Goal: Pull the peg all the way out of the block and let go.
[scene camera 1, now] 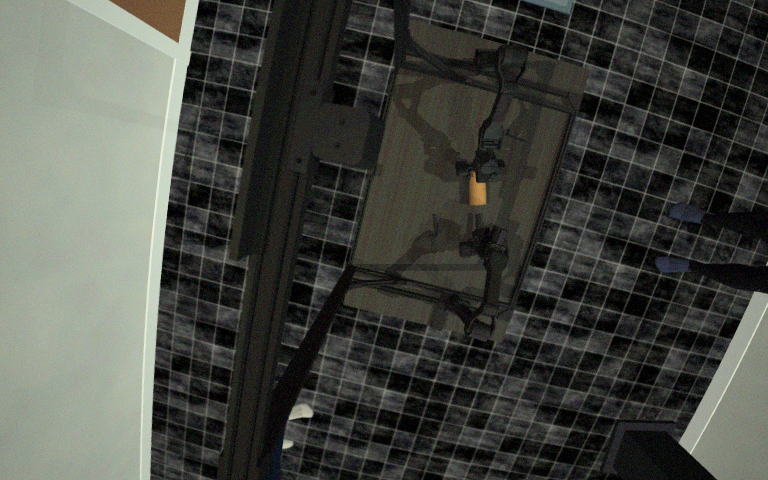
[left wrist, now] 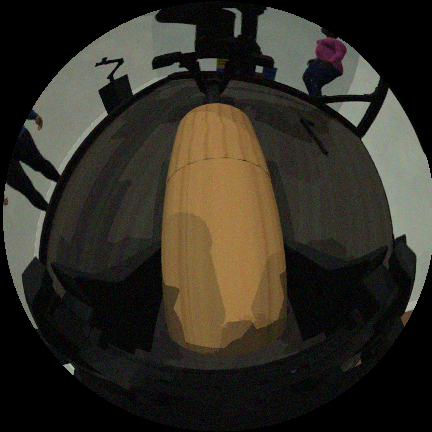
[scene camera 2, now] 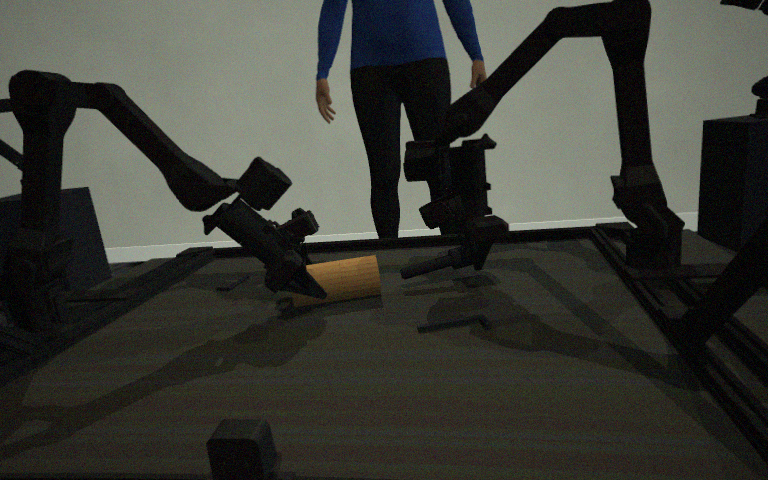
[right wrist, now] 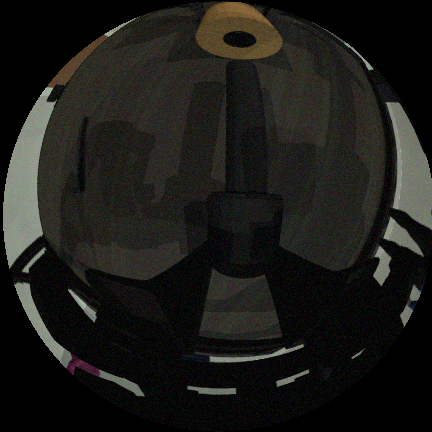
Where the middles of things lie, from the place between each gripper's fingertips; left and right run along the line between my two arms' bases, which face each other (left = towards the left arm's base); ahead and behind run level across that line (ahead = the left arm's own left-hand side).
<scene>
The wooden block [scene camera 2: 358,277] is 20 mm to the right of my left hand and 10 mm above it. Round my left hand: dark peg [scene camera 2: 459,257] 30 mm ahead, 190 mm to the right, 20 mm above.
Now: right hand 6 cm to the right of the dark peg, 2 cm below it and 1 cm past it. The rest, counted from my right hand: wooden block (24 cm to the left, 4 cm behind, 1 cm above).
</scene>
